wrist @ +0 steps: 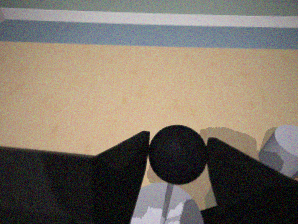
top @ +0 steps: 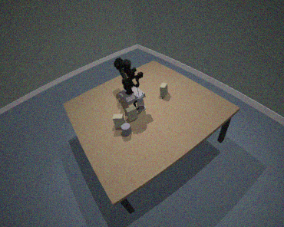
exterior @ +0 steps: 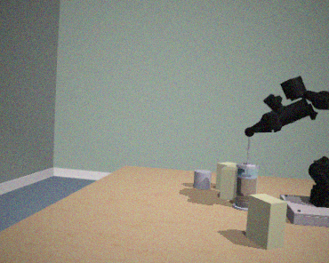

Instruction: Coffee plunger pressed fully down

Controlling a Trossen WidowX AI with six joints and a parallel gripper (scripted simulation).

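Now: the coffee press 13 cm below my gripper tip and 2 cm to the right of it. The rest, counted from my gripper tip: grey cylinder (26 cm to the right, 22 cm below, 12 cm ahead).
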